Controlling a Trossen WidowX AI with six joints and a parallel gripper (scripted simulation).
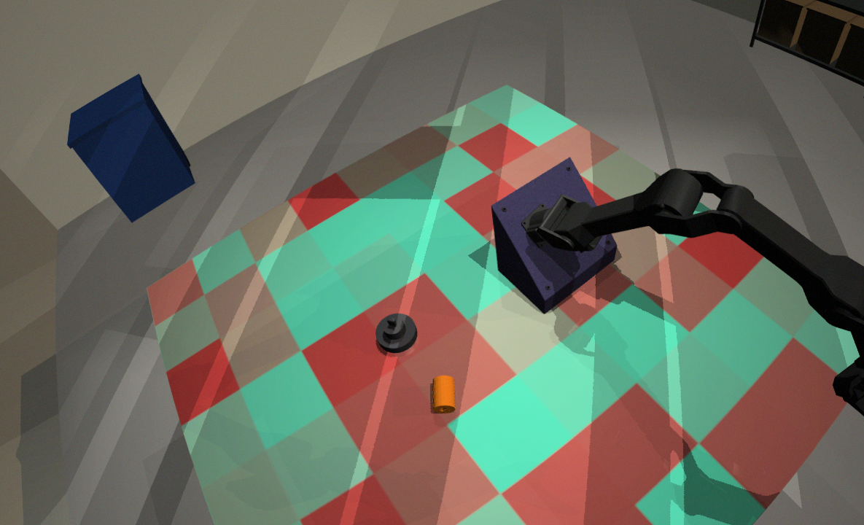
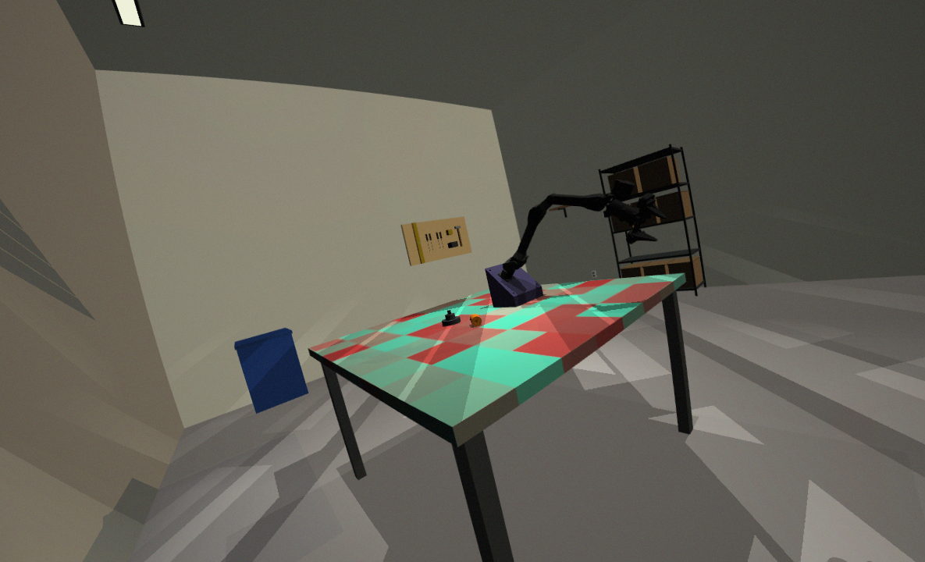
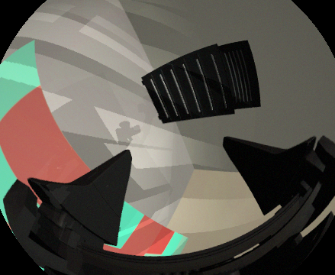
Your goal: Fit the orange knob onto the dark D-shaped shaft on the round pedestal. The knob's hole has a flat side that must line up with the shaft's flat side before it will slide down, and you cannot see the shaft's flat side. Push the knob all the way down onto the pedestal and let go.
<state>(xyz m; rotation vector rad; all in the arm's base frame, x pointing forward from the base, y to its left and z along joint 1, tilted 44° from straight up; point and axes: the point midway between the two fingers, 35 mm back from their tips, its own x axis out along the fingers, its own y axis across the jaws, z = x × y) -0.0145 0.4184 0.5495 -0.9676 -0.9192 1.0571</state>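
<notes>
Now: gripper tip 640 mm to the left of the orange knob, 340 mm short of it and 200 mm above it. Round my gripper tip: round dark pedestal 810 mm to the right, 320 mm ahead, 190 mm below.
</notes>
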